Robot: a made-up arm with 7 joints. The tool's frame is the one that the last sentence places.
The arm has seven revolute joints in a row. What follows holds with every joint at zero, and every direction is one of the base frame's.
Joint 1 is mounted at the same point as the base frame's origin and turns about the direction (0, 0.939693, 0.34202), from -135.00 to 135.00 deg.
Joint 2 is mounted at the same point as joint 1 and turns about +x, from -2.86 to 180.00 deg.
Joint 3 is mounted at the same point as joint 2 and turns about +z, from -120.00 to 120.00 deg.
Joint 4 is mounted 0.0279 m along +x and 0.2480 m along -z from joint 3 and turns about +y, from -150.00 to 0.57 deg.
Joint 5 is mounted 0.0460 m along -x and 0.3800 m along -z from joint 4 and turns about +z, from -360.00 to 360.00 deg.
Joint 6 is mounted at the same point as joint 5 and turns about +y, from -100.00 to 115.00 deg.
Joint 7 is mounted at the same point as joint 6 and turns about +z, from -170.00 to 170.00 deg.
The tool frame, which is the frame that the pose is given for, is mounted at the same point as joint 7; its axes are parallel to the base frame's.
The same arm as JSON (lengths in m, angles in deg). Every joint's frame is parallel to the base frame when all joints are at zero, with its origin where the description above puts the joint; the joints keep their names.
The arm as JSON. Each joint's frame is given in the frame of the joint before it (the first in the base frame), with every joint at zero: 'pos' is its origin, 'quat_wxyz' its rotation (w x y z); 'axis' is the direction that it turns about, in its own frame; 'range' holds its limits. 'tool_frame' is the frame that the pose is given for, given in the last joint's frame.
{"length_unit": "m", "angle_unit": "deg", "joints": [
  {"joint": "joint 1", "pos": [0.0, 0.0, 0.0], "quat_wxyz": [1.0, 0.0, 0.0, 0.0], "axis": [0.0, 0.9397, 0.342], "range": [-135.0, 135.0]},
  {"joint": "joint 2", "pos": [0.0, 0.0, 0.0], "quat_wxyz": [1.0, 0.0, 0.0, 0.0], "axis": [1.0, 0.0, 0.0], "range": [-2.86, 180.0]},
  {"joint": "joint 3", "pos": [0.0, 0.0, 0.0], "quat_wxyz": [1.0, 0.0, 0.0, 0.0], "axis": [0.0, 0.0, 1.0], "range": [-120.0, 120.0]},
  {"joint": "joint 4", "pos": [0.0279, 0.0, -0.248], "quat_wxyz": [1.0, 0.0, 0.0, 0.0], "axis": [0.0, 1.0, 0.0], "range": [-150.0, 0.57]},
  {"joint": "joint 5", "pos": [-0.046, 0.0, -0.38], "quat_wxyz": [1.0, 0.0, 0.0, 0.0], "axis": [0.0, 0.0, 1.0], "range": [-360.0, 360.0]},
  {"joint": "joint 6", "pos": [0.0, 0.0, 0.0], "quat_wxyz": [1.0, 0.0, 0.0, 0.0], "axis": [0.0, 1.0, 0.0], "range": [-100.0, 115.0]},
  {"joint": "joint 7", "pos": [0.0, 0.0, 0.0], "quat_wxyz": [1.0, 0.0, 0.0, 0.0], "axis": [0.0, 0.0, 1.0], "range": [-170.0, 170.0]}
], "tool_frame": {"pos": [0.0, 0.0, 0.0], "quat_wxyz": [1.0, 0.0, 0.0, 0.0]}}

